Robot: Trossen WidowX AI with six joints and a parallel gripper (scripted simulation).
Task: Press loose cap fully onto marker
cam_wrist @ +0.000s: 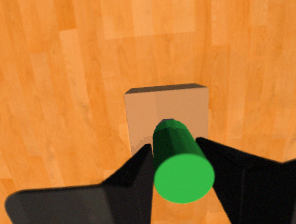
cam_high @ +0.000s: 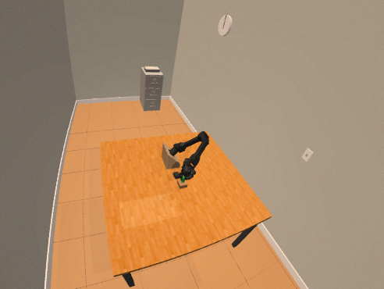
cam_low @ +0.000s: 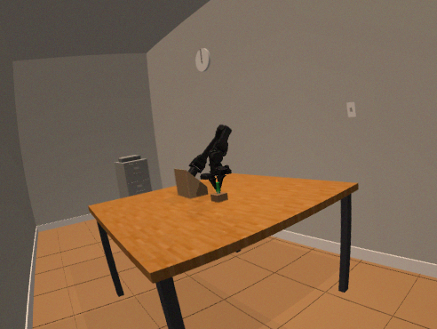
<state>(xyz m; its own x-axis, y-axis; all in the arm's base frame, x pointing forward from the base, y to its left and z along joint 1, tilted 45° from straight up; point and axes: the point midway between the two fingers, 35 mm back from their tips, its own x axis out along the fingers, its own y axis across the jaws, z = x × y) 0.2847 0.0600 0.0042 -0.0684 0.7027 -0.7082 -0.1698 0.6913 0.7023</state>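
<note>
Right now the green cap is 1 cm above my gripper tip. From my gripper tip the other things lie so: holder block (5 cm below).
</note>
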